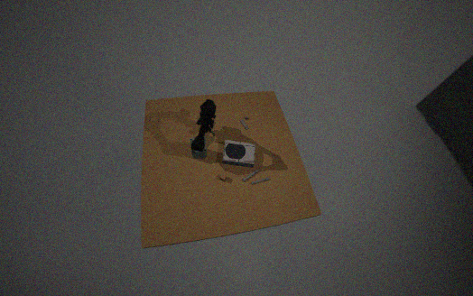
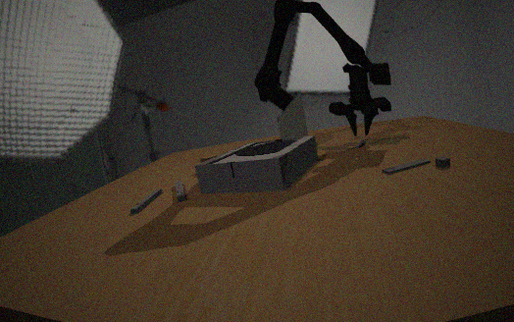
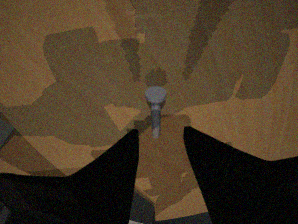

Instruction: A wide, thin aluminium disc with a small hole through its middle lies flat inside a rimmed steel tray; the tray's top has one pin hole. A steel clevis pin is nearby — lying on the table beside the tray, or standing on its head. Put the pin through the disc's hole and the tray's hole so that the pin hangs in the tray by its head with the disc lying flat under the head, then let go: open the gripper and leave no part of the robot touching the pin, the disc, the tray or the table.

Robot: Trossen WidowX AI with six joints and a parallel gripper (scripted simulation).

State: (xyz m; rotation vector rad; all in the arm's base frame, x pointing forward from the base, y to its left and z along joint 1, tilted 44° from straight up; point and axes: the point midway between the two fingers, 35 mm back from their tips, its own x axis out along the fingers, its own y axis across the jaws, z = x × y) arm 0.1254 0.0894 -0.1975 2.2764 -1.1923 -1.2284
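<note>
The steel clevis pin is 2 cm below my gripper tip, 1 cm to the right of it and 1 cm ahead of it. Also, from my gripper tip: dark aluminium disc 24 cm to the right, 15 cm ahead, 3 cm above; rimmed steel tray 26 cm to the right, 18 cm ahead, 1 cm above; small block 34 cm ahead, 11 cm to the left, 2 cm below.
</note>
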